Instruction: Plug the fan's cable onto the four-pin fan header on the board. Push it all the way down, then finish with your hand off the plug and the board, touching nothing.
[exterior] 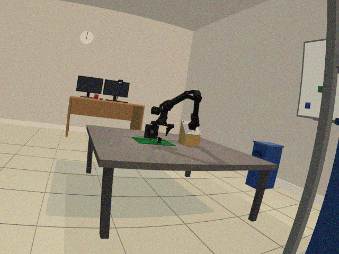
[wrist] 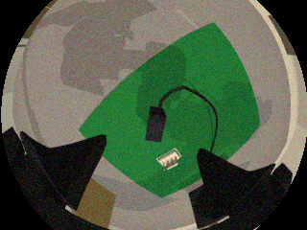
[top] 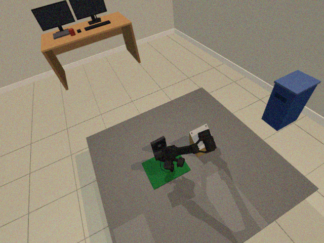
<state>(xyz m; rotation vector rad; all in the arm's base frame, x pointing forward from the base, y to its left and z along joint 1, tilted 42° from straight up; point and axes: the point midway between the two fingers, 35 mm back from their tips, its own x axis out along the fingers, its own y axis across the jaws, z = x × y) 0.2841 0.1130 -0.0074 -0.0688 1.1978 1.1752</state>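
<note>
My gripper tip is 40 mm above the dark fan plug, 10 mm to the right of it and 10 mm short of it. Round my gripper tip: black fan 210 mm to the right, 20 mm ahead, 10 mm below; then green board 80 mm below, 50 mm to the right, 40 mm ahead; then white four-pin fan header 70 mm to the right, 70 mm below, 10 mm behind.
</note>
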